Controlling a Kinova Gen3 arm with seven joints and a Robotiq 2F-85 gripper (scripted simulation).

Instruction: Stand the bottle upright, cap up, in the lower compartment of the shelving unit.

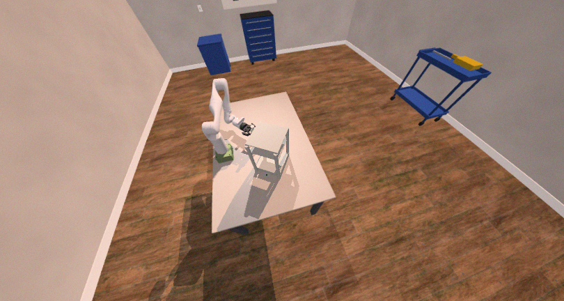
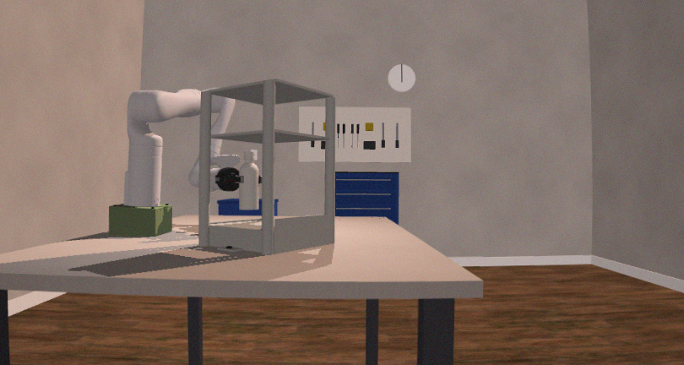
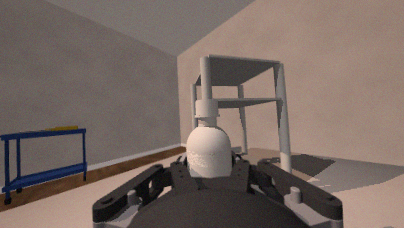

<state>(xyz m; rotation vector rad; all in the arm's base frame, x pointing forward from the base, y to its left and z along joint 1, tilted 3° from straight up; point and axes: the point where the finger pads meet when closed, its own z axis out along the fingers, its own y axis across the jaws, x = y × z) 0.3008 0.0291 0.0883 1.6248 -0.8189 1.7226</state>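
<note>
My gripper is now 25 cm to the left of the grey shelving unit, 8 cm short of it and 3 cm below it. Round my hand: white bottle 2 cm above.
</note>
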